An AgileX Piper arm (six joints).
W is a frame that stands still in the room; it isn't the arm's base.
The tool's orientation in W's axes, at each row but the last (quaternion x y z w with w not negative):
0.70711, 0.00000, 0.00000, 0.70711
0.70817, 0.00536, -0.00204, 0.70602
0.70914, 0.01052, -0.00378, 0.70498
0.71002, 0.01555, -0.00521, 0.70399
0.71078, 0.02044, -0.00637, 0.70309
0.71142, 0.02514, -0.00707, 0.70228
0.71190, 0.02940, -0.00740, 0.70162
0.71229, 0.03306, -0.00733, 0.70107
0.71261, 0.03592, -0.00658, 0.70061
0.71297, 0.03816, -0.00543, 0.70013
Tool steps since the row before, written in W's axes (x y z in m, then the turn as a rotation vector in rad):
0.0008, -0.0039, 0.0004, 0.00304, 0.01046, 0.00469
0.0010, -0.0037, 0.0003, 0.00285, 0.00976, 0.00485
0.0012, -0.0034, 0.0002, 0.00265, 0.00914, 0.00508
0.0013, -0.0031, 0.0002, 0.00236, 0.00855, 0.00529
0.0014, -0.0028, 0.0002, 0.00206, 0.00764, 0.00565
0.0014, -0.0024, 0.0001, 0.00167, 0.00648, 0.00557
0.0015, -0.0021, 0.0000, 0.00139, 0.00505, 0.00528
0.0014, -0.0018, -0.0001, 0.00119, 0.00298, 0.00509
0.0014, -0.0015, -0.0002, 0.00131, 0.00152, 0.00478
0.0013, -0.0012, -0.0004, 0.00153, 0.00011, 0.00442
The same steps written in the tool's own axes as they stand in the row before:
0.0008, 0.0004, 0.0039, 0.00304, 0.00469, -0.01046
0.0010, 0.0003, 0.0037, 0.00285, 0.00485, -0.00976
0.0012, 0.0002, 0.0034, 0.00263, 0.00508, -0.00914
0.0012, 0.0003, 0.0031, 0.00233, 0.00529, -0.00856
0.0013, 0.0003, 0.0028, 0.00200, 0.00564, -0.00766
0.0013, 0.0002, 0.0024, 0.00158, 0.00556, -0.00651
0.0014, 0.0001, 0.0021, 0.00127, 0.00528, -0.00509
0.0013, 0.0000, 0.0019, 0.00101, 0.00511, -0.00302
0.0013, -0.0001, 0.0016, 0.00108, 0.00483, -0.00155
0.0013, -0.0003, 0.0013, 0.00126, 0.00450, -0.00013

